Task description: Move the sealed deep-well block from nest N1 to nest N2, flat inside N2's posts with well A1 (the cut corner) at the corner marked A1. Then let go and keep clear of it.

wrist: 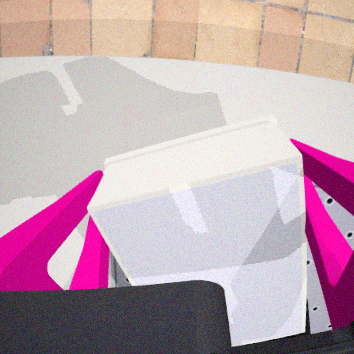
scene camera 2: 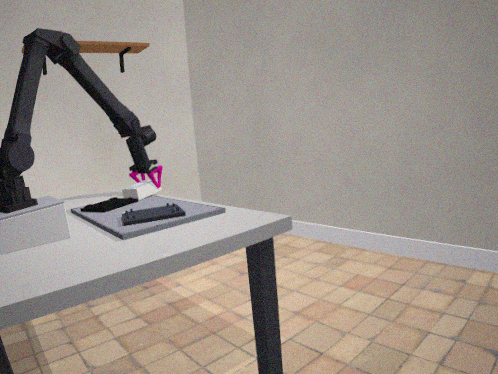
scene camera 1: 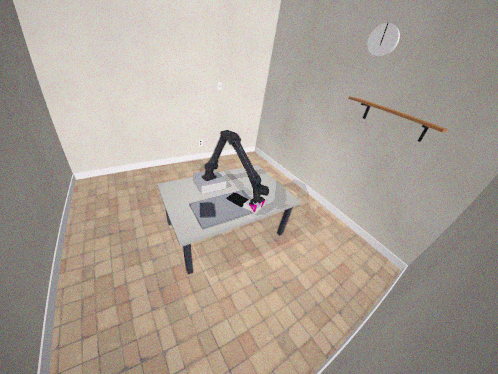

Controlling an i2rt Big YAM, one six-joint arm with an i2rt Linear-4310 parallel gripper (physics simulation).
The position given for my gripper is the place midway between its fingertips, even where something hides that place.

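A white block (wrist: 227, 204) is held by my gripper (wrist: 193, 165) and still rests on a grey perforated plate (wrist: 319, 321). A black nest (scene camera 2: 170, 211) is also visible to me.
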